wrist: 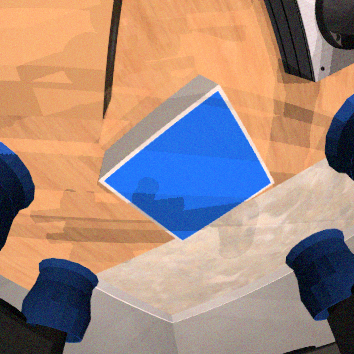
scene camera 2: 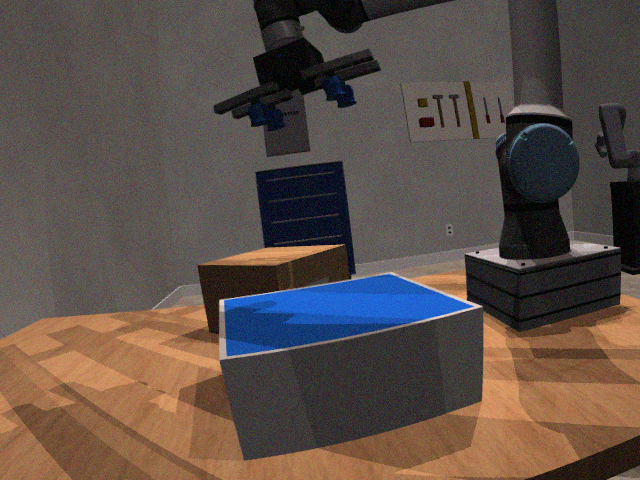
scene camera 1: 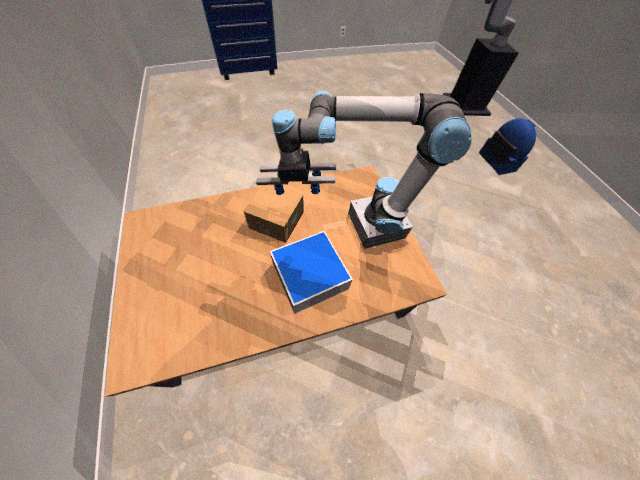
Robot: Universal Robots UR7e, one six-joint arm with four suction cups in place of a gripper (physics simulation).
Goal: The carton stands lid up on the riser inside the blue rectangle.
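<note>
The brown carton [scene camera 1: 266, 224] [scene camera 2: 237, 286] rests on the table behind the riser, off the blue rectangle. Its top shows a faint paler strip in scene camera 2; I cannot tell which face is up. In the wrist view, a dark side of the carton [wrist: 110, 65] shows as a thin strip at upper left. The pale grey riser [scene camera 1: 323, 297] [scene camera 2: 356, 387] [wrist: 155, 120] has the blue rectangle [scene camera 1: 315, 263] [scene camera 2: 341, 304] [wrist: 200, 150] on top, with shadows and no carton on it. My suction gripper [scene camera 1: 297, 183] [scene camera 2: 302, 104] [wrist: 184, 225] hangs above the carton, cups open and apart from it.
The arm's base block [scene camera 1: 382, 237] [scene camera 2: 563, 294] [wrist: 297, 45] stands to the right of the carton and riser on the wooden table [scene camera 1: 170, 320] [scene camera 2: 93, 392]. A blue drawer cabinet [scene camera 1: 242, 38] [scene camera 2: 305, 206] stands far behind. A black pedestal [scene camera 1: 483, 74] stands at the back right.
</note>
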